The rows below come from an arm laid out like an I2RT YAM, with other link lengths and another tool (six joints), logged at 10 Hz.
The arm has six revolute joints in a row. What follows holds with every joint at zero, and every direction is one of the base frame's.
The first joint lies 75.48 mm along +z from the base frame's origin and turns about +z.
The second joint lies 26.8 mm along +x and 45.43 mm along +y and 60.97 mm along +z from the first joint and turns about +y.
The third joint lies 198 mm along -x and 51.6 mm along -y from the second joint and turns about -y.
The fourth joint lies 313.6 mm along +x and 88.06 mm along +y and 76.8 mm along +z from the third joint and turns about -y.
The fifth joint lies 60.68 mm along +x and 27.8 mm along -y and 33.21 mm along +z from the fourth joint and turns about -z.
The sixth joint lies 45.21 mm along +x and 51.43 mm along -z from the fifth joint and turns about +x.
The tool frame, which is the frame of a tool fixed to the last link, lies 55 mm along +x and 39 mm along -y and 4 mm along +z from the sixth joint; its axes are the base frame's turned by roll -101.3, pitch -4.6 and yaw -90 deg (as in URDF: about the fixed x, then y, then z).
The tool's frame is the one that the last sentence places.
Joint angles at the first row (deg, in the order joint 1, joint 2, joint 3, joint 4, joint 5, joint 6):
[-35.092, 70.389, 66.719, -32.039, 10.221, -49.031]
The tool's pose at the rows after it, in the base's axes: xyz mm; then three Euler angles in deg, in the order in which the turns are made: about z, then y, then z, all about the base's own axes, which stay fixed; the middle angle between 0 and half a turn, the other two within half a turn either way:
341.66 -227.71 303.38 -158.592 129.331 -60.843
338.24 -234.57 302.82 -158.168 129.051 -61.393
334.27 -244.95 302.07 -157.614 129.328 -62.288
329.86 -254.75 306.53 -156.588 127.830 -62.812
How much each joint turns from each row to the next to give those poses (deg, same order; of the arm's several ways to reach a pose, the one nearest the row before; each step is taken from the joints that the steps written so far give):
[-0.584, -0.756, -0.266, 0.102, -0.041, -0.170]
[-1.141, -0.002, -0.248, 0.645, -0.369, -0.038]
[-1.593, 0.760, 0.561, 0.086, -0.574, 0.219]
[-1.527, -0.017, 0.075, 1.615, -0.380, -0.086]

